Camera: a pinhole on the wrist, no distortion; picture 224 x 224 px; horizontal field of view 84.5 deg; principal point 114.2 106.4 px. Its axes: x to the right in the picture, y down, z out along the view. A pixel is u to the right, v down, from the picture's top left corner.
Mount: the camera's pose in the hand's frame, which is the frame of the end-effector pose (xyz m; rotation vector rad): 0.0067 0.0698 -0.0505 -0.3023 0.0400 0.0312
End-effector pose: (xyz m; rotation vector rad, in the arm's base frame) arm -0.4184 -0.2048 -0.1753 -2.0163 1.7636 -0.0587
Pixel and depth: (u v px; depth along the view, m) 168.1 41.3 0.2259
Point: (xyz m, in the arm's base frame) -0.3578 -0.2578 -0.3908
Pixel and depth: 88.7 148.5 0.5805
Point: -0.6888 -0.0028 -0.7067
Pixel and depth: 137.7 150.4 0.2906
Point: -0.5819 -0.2290 -0.4594
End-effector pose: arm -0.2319 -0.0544 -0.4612 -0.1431 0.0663 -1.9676
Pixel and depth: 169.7 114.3 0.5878
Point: -0.0167 -0.4238 0.0094
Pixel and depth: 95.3 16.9 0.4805
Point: -0.2608 0.0378 0.0600
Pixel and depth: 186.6 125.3 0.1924
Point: -0.1199 -0.2289 -0.3522
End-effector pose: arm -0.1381 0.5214 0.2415 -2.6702 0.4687 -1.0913
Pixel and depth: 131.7 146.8 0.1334
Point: -0.1058 0.3754 0.1676
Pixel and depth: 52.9 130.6 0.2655
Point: -0.1213 0.3998 -0.0311
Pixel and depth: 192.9 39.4 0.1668
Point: 0.0295 0.4536 0.2166
